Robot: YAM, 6 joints.
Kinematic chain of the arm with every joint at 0, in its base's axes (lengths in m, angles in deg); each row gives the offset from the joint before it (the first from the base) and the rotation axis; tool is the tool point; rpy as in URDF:
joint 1: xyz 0 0 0.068 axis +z
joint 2: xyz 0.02 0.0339 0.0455 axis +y
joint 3: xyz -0.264 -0.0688 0 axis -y
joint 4: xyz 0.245 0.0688 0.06 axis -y
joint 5: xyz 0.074 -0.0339 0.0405 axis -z
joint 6: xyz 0.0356 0 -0.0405 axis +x
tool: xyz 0 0 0 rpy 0 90 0
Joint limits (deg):
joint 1: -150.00..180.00
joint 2: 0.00..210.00
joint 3: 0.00..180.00
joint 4: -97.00..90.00
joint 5: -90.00..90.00
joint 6: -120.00..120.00
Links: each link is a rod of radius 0.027 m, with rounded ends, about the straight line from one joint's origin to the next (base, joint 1, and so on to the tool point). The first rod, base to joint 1, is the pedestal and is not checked.
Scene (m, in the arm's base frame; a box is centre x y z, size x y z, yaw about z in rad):
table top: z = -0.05
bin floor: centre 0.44 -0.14 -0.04 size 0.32 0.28 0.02 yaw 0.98
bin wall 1: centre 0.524 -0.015 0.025 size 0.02 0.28 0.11 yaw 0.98
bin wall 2: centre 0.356 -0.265 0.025 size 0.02 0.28 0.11 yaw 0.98
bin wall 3: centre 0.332 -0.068 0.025 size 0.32 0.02 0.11 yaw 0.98
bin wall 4: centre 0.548 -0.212 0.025 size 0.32 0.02 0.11 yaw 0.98
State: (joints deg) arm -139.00 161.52 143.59 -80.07 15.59 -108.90
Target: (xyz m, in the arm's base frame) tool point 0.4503 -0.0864 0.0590
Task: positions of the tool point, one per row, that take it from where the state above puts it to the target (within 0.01 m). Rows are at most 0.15 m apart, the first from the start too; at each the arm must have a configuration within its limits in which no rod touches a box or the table.
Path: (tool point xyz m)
1: -0.2935 -0.4081 0.0828
2: -0.1816 -0.4639 0.0940
3: -0.0603 -0.4896 0.1051
4: 0.0623 -0.4842 0.1161
5: 0.1785 -0.4485 0.1271
6: 0.2807 -0.3857 0.1380
7: 0.3631 -0.3002 0.1488
8: 0.4206 -0.1982 0.1595
9: 0.4503 -0.0864 0.1701
10: 0.4503 -0.0864 0.0590

